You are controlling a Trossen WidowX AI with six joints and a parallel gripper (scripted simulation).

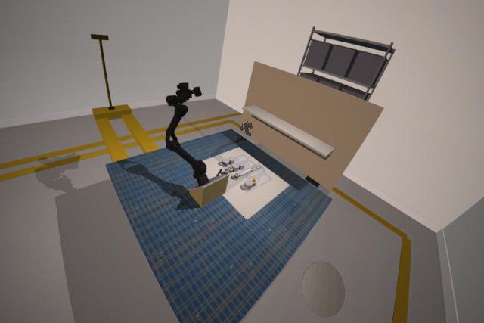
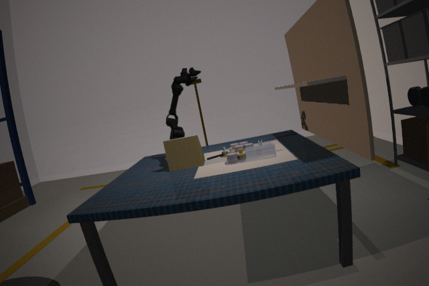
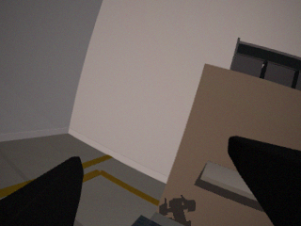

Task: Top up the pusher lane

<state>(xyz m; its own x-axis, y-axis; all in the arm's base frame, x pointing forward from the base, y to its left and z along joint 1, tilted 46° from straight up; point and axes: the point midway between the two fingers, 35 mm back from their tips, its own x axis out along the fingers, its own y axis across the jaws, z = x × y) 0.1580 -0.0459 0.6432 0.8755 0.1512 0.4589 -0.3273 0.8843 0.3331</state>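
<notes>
My gripper tip is 590 mm above the white mat, 490 mm to the left of it and 150 mm short of it. Also, from my gripper tip: shelf (590 mm ahead, 550 mm to the right, 220 mm below); then clear lane unit (570 mm below, 530 mm to the right, 230 mm ahead); then brown wall board (700 mm ahead, 560 mm to the right, 190 mm below).
</notes>
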